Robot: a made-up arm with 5 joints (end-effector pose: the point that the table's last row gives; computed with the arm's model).
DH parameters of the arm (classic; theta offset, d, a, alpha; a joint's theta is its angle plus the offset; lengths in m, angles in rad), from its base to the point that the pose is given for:
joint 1: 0 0.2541 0 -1.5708
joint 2: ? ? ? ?
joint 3: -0.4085 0 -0.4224 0
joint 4: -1.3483 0 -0.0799 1.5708
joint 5: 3.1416 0.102 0 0
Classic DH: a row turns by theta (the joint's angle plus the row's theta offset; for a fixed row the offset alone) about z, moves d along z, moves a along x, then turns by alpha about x.
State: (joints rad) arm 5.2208 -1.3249 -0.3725 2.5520 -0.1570
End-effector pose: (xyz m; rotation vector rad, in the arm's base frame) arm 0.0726 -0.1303 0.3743 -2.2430 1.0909 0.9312
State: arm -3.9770 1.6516 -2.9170 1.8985 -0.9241
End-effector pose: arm -0.4442 0.4911 0.0247 -0.1179 2.6561 -0.6712
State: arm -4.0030 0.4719 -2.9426 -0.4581 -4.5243
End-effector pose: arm -0.1804 0.2102 0.9459 -0.2127 -0.0567 0.8940
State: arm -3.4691 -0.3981 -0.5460 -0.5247 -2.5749
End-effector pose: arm -0.4225 0.1435 0.3974 2.0019 -0.9599 -1.9900
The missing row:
joint 2: -1.3847 0 0.2459 0
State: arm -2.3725 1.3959 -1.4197 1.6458 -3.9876
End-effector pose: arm -0.1745 -0.1689 -0.2329 1.4698 1.5364 2.2365
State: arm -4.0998 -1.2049 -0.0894 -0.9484 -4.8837
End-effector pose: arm -0.1394 0.1984 0.4862 -0.8372 -0.3460 0.4110
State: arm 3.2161 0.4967 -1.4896 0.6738 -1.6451
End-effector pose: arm -0.6572 -0.0491 0.2261 2.1957 -1.8911 -0.3296
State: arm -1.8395 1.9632 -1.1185 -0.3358 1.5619
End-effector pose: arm 0.0054 0.0195 -0.3516 0.3854 2.9497 0.7664
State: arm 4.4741 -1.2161 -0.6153 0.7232 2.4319
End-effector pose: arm -0.0685 -0.2820 0.6028 1.2685 2.0703 -1.4299
